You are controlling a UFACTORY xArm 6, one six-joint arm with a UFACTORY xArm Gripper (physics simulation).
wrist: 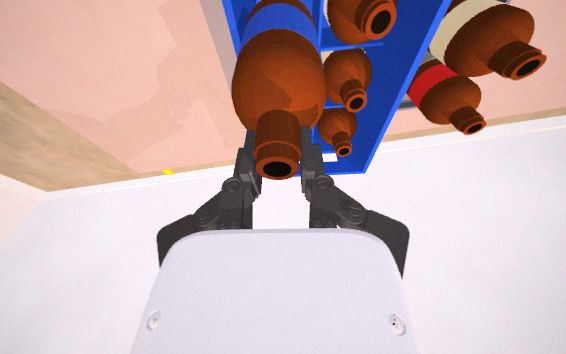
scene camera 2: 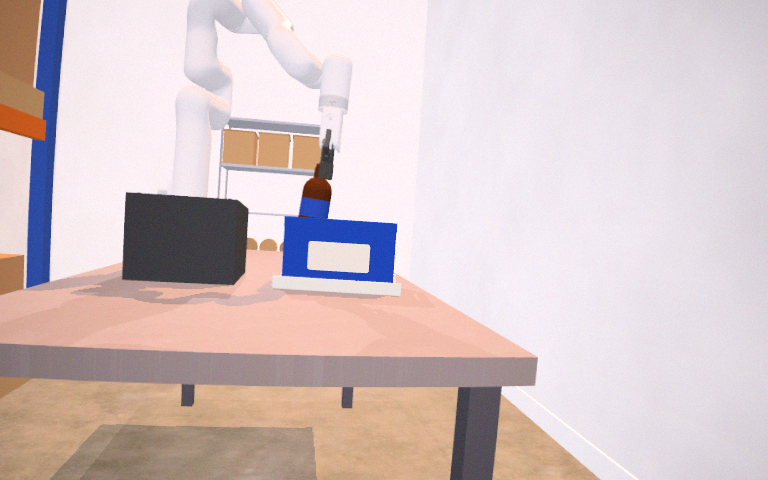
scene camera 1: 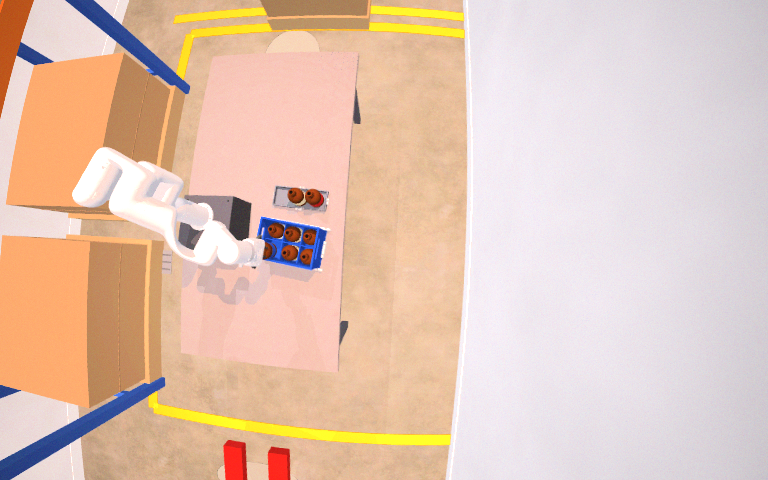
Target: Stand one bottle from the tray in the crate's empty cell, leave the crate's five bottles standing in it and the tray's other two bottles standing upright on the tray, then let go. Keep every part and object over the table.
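Frame: origin at the arm's base, x ahead, y left, z up, level; metres.
Where they show: gripper, fingertip midpoint: (wrist: 280,141) (scene camera 2: 325,179) (scene camera 1: 263,251); arm's base at its link origin: (scene camera 2: 189,201) (scene camera 1: 201,216).
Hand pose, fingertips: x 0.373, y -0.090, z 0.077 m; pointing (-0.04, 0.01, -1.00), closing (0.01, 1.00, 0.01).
Note:
Each offset is from my fingertips to the top centre of the thing. "pt": to the spot under its first point. Level surfaces: height alone.
My gripper (scene camera 1: 261,250) (scene camera 2: 325,168) (wrist: 280,141) is shut on the neck of a brown bottle with a blue label {dz +0.037, dx -0.019, dy +0.001 m} (scene camera 1: 267,251) (scene camera 2: 316,191) (wrist: 280,75). This bottle leans slightly, over the crate's near-arm corner cell; its base is hidden behind the wall of the blue crate {dz -0.099, dx +0.048, dy +0.050 m} (scene camera 1: 321,251) (scene camera 2: 339,229) (wrist: 400,55). Its shoulder and label stand above the rim in scene camera 2. Several brown bottles stand in the other cells. On the grey tray {pt dz -0.269, dx -0.085, dy +0.260 m} (scene camera 1: 280,198) stand a cream-label bottle {dz -0.114, dx +0.020, dy +0.275 m} (scene camera 1: 295,195) (wrist: 492,37) and a red-label bottle {dz -0.114, dx +0.104, dy +0.283 m} (scene camera 1: 313,196) (wrist: 445,92), both upright.
A dark box (scene camera 1: 241,217) (scene camera 2: 181,240) stands on the table {dz -0.274 m} (scene camera 1: 277,113) (scene camera 2: 226,328) between the arm's base and the crate. The tray lies beside the crate's long side. Racks with cardboard boxes (scene camera 1: 62,135) stand behind the arm, off the table.

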